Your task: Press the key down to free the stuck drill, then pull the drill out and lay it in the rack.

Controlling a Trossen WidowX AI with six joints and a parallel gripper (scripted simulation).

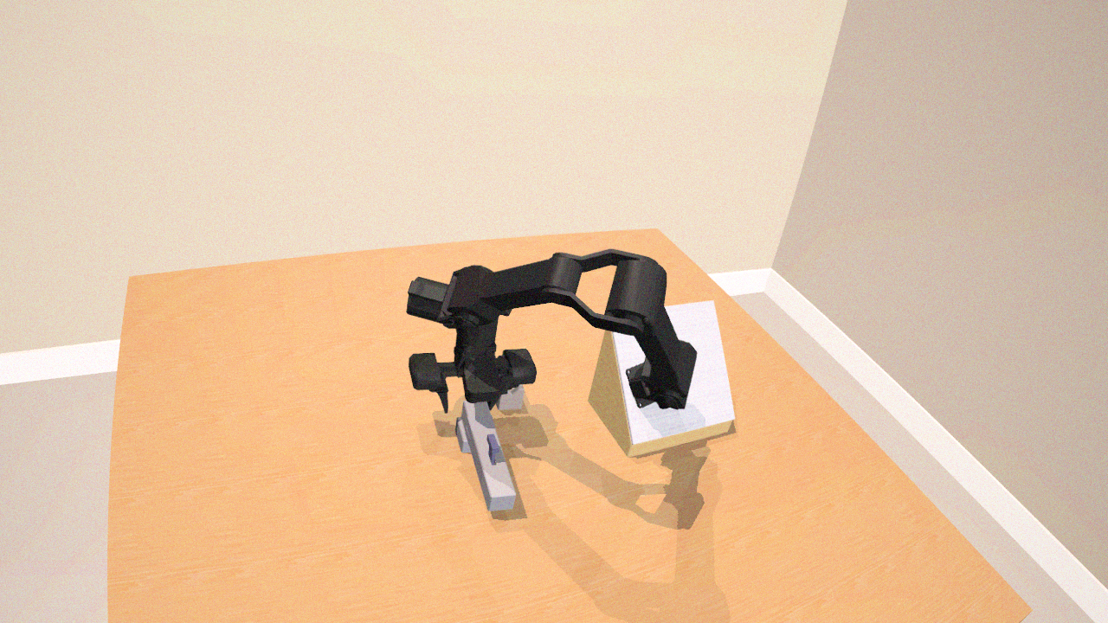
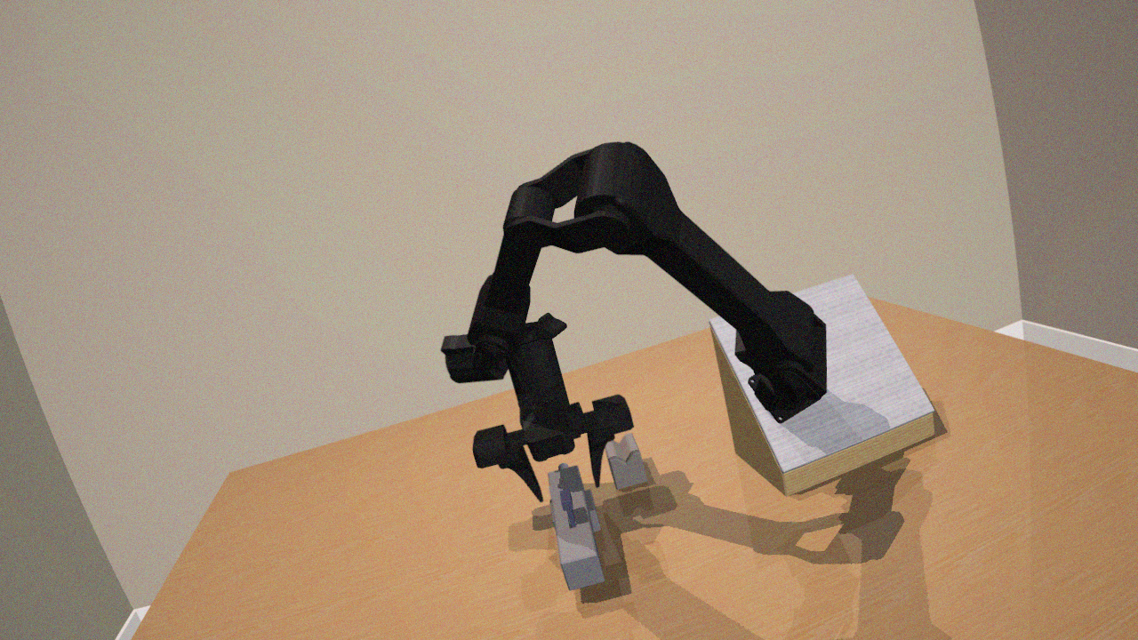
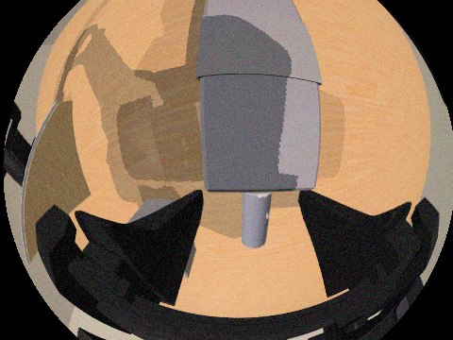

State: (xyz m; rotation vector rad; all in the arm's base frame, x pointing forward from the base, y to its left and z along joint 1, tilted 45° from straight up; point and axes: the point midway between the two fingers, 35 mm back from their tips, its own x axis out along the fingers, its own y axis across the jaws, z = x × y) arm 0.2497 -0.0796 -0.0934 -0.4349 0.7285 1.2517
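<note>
Right now the drill is 5 cm to the left of my gripper tip, 3 cm above it and 1 cm ahead of it. The rest, counted from my gripper tip: blue key 13 cm to the left, 3 cm ahead, 3 cm above; grey holder block 11 cm to the left, 3 cm ahead, 1 cm above; grey rack 9 cm behind, 3 cm to the right.
</note>
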